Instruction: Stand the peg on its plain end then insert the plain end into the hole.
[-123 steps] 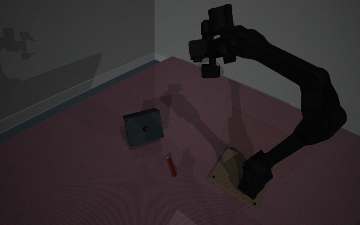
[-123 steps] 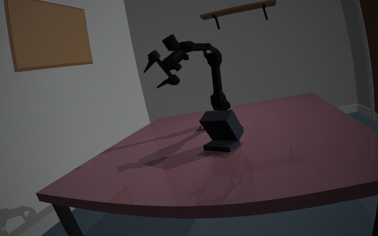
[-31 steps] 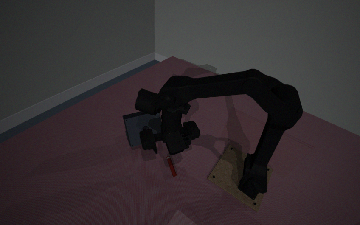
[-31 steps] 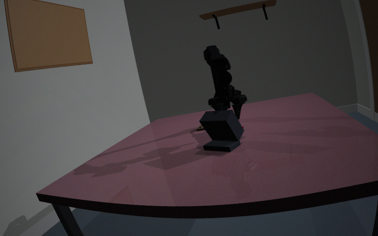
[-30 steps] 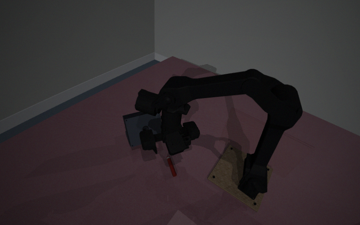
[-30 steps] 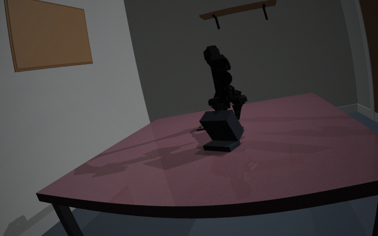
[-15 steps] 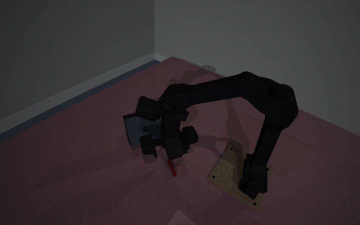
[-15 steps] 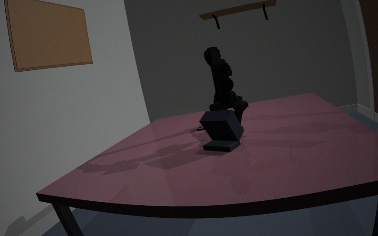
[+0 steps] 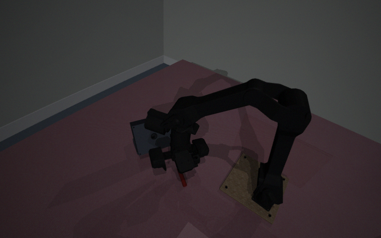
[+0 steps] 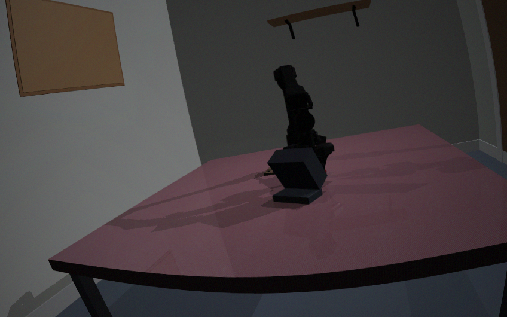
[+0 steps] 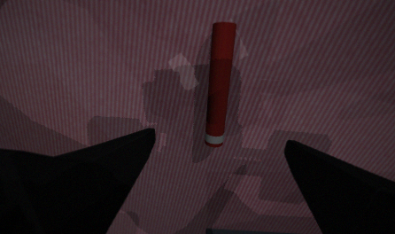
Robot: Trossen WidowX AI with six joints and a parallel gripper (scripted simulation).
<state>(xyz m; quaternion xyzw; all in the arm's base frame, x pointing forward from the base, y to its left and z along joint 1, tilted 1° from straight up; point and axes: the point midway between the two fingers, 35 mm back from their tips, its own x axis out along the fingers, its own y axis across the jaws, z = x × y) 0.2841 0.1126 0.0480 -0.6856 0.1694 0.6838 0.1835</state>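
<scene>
My gripper tip is now 1 cm past the peg and 1 cm above it. Round my gripper tip: sloped panel (14 cm ahead, 6 cm above); flat foot (16 cm ahead, 1 cm to the right, 1 cm below).
</scene>
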